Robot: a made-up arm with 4 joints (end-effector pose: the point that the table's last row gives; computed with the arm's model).
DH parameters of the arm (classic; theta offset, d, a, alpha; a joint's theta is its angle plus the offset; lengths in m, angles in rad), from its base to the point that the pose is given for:
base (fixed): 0 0.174 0 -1.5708
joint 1: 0 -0.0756 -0.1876 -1.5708
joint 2: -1.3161 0 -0.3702 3.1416
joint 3: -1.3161 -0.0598 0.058 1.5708
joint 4: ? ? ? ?
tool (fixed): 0 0.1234 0 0
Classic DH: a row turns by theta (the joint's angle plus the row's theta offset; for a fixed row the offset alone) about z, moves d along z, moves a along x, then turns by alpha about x.
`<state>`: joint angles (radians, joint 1 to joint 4).
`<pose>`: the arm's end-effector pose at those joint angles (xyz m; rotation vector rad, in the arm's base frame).
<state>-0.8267 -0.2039 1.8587 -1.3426</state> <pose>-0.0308 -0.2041 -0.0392 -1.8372 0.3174 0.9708</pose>
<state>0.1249 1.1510 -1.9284 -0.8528</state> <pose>-0.7726 -0.0107 0.2226 1.0986 0.0451 -2.8842</pose>
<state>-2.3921 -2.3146 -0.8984 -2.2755</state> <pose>-0.0699 0.1681 0.5259 -1.0241 -0.0964 -0.9792</pose>
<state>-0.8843 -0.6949 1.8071 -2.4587</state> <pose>0.1663 -0.2604 0.0398 -2.6096 0.6153 -0.2637</pose>
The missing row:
joint 4: 0 0.1392 0.0922 -1.5708
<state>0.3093 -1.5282 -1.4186 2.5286</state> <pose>0.0565 -0.3321 0.0429 0.1342 -2.2166 0.0205</pose>
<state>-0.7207 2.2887 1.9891 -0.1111</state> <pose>-0.2459 0.0491 0.0280 0.1229 -0.6050 -0.2783</pose>
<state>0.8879 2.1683 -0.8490 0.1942</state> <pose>-0.2998 0.3257 0.6678 -1.5575 0.0640 -2.5921</pose>
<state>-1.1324 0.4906 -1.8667 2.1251</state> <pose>-0.1573 -0.1817 -0.2707 1.3634 1.1820 2.5174</pose>
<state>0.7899 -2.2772 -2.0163 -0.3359</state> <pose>0.2727 -0.0006 -0.0638 0.0619 1.1191 0.2681</pose>
